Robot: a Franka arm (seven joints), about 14 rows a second.
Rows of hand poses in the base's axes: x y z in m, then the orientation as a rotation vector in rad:
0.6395 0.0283 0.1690 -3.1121 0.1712 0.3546
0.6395 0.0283 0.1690 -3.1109 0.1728 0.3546
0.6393 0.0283 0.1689 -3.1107 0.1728 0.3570
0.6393 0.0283 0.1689 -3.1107 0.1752 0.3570
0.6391 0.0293 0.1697 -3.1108 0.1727 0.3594
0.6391 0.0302 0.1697 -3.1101 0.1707 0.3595
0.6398 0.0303 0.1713 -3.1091 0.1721 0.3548
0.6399 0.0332 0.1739 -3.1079 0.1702 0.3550
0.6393 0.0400 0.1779 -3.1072 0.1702 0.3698
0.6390 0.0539 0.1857 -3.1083 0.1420 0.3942
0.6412 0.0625 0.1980 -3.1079 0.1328 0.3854
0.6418 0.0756 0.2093 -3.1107 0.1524 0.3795
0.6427 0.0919 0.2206 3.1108 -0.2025 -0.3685
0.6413 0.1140 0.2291 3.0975 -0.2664 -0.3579
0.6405 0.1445 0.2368 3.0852 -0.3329 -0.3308
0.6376 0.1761 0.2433 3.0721 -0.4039 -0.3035
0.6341 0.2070 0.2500 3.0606 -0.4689 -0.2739
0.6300 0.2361 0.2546 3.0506 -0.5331 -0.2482
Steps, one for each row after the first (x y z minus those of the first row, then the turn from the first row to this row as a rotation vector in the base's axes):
0.0000 0.0000 0.0000 0.0010 0.0000 -0.0012
-0.0002 0.0000 -0.0001 0.0010 0.0016 -0.0012
-0.0002 0.0000 -0.0001 0.0007 0.0016 -0.0027
-0.0004 0.0010 0.0007 0.0007 0.0031 -0.0011
-0.0004 0.0019 0.0007 0.0016 0.0032 0.0001
0.0003 0.0020 0.0023 0.0028 0.0002 -0.0010
0.0004 0.0049 0.0049 0.0042 0.0003 0.0000
-0.0002 0.0117 0.0089 0.0037 0.0098 0.0001
-0.0005 0.0256 0.0167 0.0040 0.0253 0.0183
0.0017 0.0342 0.0290 0.0062 0.0196 0.0239
0.0023 0.0473 0.0403 0.0017 0.0159 0.0119
0.0032 0.0636 0.0516 -0.0089 0.0093 -0.0190
0.0018 0.0857 0.0601 -0.0234 0.0042 -0.0590
0.0010 0.1162 0.0678 -0.0379 -0.0115 -0.1009
-0.0019 0.1478 0.0743 -0.0514 -0.0275 -0.1462
-0.0054 0.1787 0.0810 -0.0621 -0.0453 -0.1880
-0.0095 0.2078 0.0856 -0.0694 -0.0609 -0.2295

